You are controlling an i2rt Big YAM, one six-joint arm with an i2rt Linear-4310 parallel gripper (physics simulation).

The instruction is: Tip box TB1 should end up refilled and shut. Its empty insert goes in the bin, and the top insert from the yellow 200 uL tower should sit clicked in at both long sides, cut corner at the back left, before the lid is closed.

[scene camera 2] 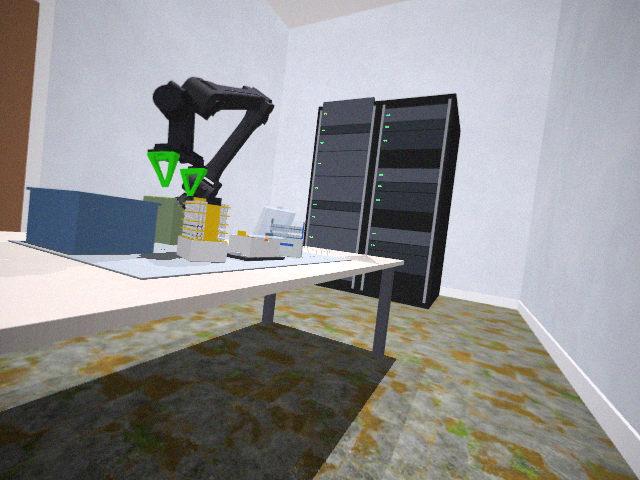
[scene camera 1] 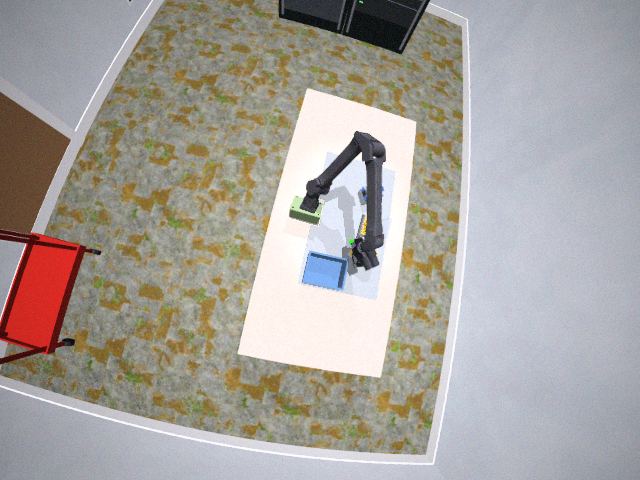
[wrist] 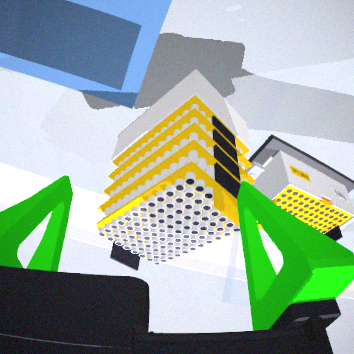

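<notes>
My gripper (scene camera 2: pixel 178 189) (wrist: pixel 154 186) is open and empty, with green fingers. It hangs above the yellow 200 uL tower and, in scene camera 2, partly to its left. The tower (scene camera 2: pixel 211 222) (wrist: pixel 192 132) is upright on a white base, with several yellow inserts of white tips stacked. The white box (scene camera 2: pixel 255 246) (wrist: pixel 285 175) beside it looks like tip box TB1. A yellow insert (wrist: pixel 315 210) with dark holes and no visible tips lies in its top. Its label is too blurred to read, and its lid cannot be made out clearly. The arm hides most of the tower in scene camera 1.
The blue bin (scene camera 1: pixel 323 272) (scene camera 2: pixel 116 224) (wrist: pixel 148 30) stands beside the tower. A box with blue parts (scene camera 1: pixel 365 193) (scene camera 2: pixel 292 246) and a raised clear lid (scene camera 2: pixel 273 219) stands beyond TB1. A green box (scene camera 1: pixel 303 212) (scene camera 2: pixel 168 219) is at the arm's base.
</notes>
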